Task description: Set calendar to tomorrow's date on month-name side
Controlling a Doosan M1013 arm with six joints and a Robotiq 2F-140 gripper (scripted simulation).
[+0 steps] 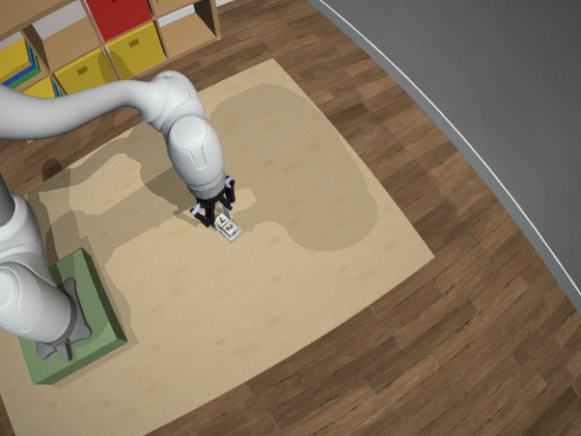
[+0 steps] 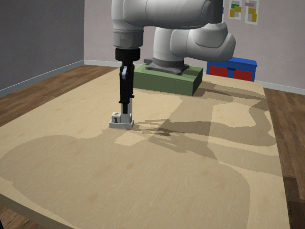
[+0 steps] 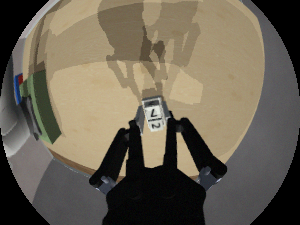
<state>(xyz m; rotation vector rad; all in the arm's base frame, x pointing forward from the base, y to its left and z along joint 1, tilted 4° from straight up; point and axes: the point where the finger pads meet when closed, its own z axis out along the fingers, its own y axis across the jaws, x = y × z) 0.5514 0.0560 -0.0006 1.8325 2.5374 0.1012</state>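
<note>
The grey tray lies 2 cm to the right of my hand and 4 cm below it.
</note>
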